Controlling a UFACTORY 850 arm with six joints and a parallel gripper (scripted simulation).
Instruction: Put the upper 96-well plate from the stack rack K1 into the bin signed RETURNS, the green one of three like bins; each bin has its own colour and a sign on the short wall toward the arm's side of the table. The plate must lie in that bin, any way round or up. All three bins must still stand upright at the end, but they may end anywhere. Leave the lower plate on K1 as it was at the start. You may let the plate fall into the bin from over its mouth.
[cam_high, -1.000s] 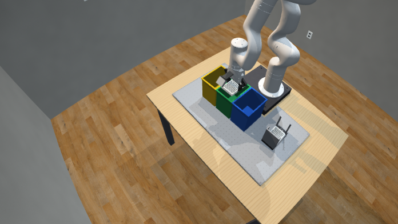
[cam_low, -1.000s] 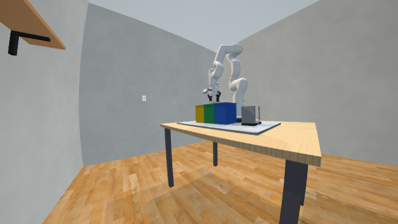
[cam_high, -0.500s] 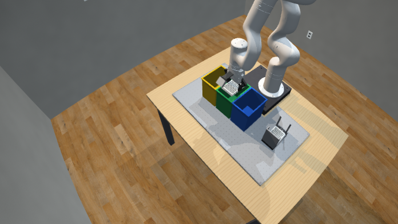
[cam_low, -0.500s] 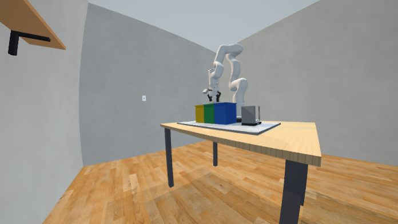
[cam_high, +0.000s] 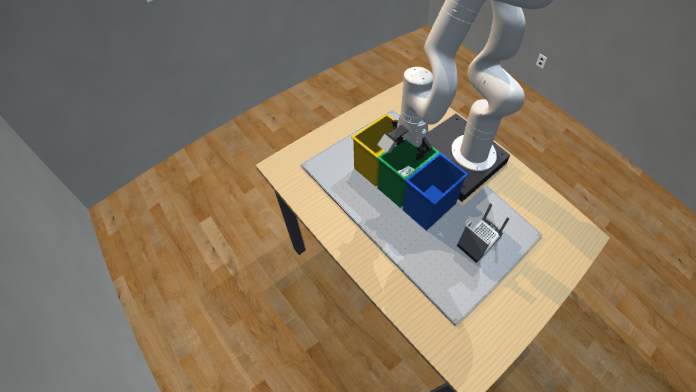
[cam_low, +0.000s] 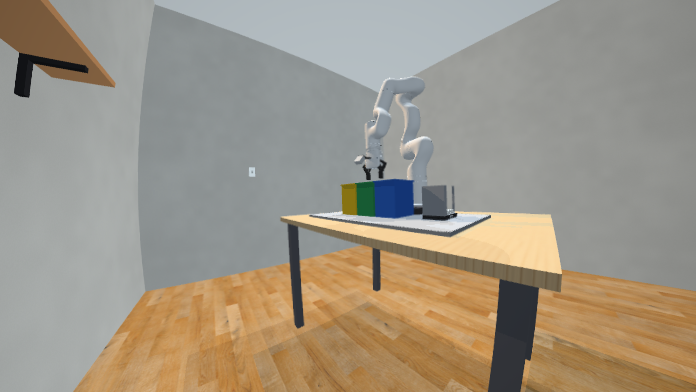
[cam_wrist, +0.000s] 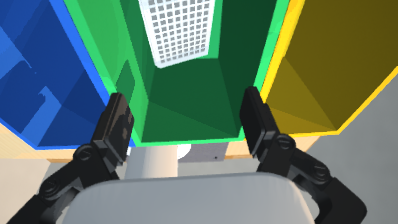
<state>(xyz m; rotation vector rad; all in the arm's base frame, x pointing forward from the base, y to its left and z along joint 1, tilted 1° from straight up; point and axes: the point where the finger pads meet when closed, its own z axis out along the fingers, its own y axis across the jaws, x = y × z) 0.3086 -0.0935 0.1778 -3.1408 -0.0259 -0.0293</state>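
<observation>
My gripper is now 12 cm above the green bin. From my hand the other things lie so: blue bin 13 cm to the left, 12 cm below; then yellow bin 13 cm to the right, 12 cm below.
</observation>
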